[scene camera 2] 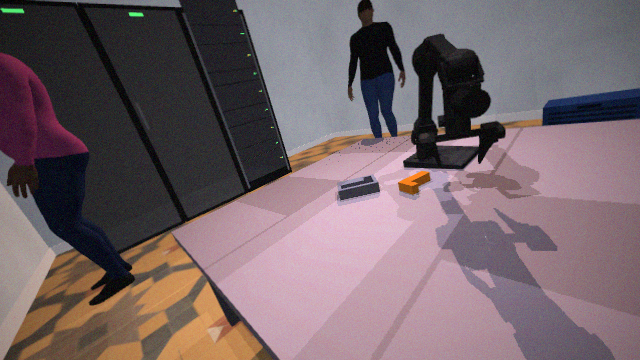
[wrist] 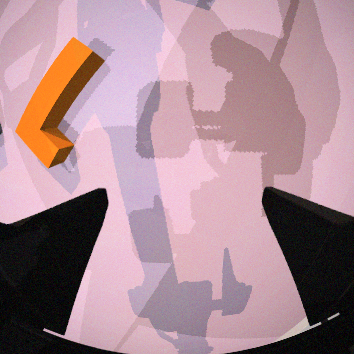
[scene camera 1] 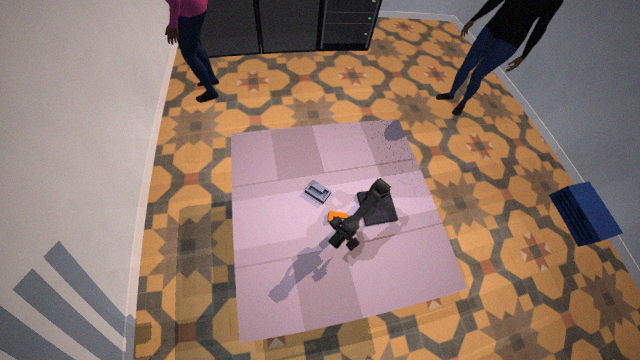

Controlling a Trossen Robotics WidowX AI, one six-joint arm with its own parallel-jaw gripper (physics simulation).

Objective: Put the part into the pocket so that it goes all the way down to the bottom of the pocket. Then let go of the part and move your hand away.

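Places are measured from the arm's base along level axes (x ahead, y left, z up), in centimetres.
Pixels of known places: gripper, fingertip midpoint: (scene camera 2: 459, 165) (wrist: 186, 195); arm's base, origin of the base link: (scene camera 2: 424, 156).
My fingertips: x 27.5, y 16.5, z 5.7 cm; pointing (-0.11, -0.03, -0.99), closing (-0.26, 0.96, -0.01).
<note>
For each thing: its top centre in the pictures, then the offset to it from my fingertips. Level surfaces: height alone.
- orange L-shaped piece, middle of its top: (wrist: 54, 101) (scene camera 2: 417, 177) (scene camera 1: 337, 216) dz -5.1, dx -3.4, dy -12.6 cm
- grey block, middle of its top: (scene camera 2: 356, 182) (scene camera 1: 318, 190) dz -4.5, dx +1.7, dy -32.3 cm
- pink table, its level: dz -8.1 cm
The part, an orange L-shaped piece (scene camera 1: 337, 215) (scene camera 2: 415, 183) (wrist: 47, 92), lies flat on the table between the pocket block and the arm. In the wrist view it is at the upper left, ahead of and outside the left finger. The pocket is a dark angled recess in a grey block (scene camera 1: 323, 199) (scene camera 2: 359, 191), which sits apart from the part, to its upper left in scene camera 1. My gripper (scene camera 1: 344, 244) (wrist: 186, 195) is open and empty. It hangs above the table to the side of the part. In scene camera 2 the far finger is hard to make out.
The pink table (scene camera 1: 270, 220) (scene camera 2: 280, 280) carries the arm's dark base plate (scene camera 1: 382, 218) (scene camera 2: 440, 161), close to the part. Long shadows of the arm cross the table. Two people, dark server cabinets and a blue box (scene camera 1: 587, 212) (scene camera 2: 590, 107) stand beyond the table.
</note>
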